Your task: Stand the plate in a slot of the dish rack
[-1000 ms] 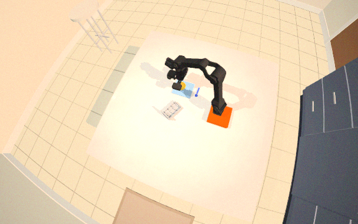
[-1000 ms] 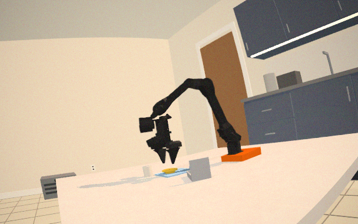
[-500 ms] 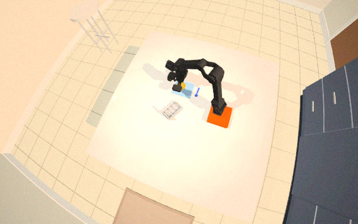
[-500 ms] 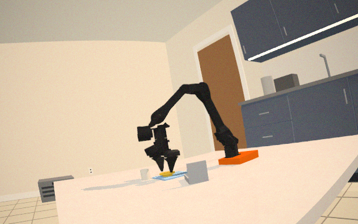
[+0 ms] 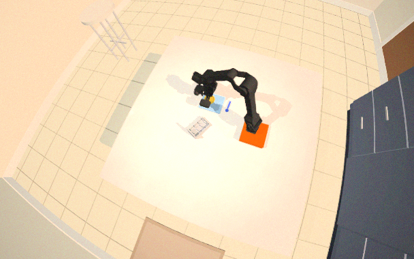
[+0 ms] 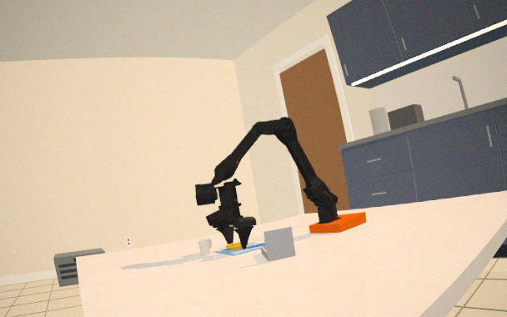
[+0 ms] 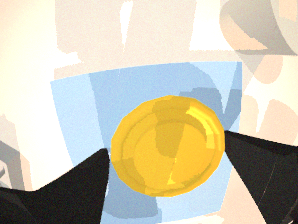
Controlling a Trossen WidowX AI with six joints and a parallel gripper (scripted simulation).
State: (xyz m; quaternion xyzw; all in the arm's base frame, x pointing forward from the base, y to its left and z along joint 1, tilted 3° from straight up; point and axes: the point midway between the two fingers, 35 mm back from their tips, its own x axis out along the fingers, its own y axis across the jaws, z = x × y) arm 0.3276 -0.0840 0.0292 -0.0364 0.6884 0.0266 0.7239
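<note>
My gripper tip is 2 cm past the light-blue board, 1 cm to the right of it and 1 cm above it. Round my gripper tip: blue spoon: 14 cm behind; yellow plate: 1 cm above; pale cup: 8 cm ahead, 6 cm to the right, 2 cm above.
</note>
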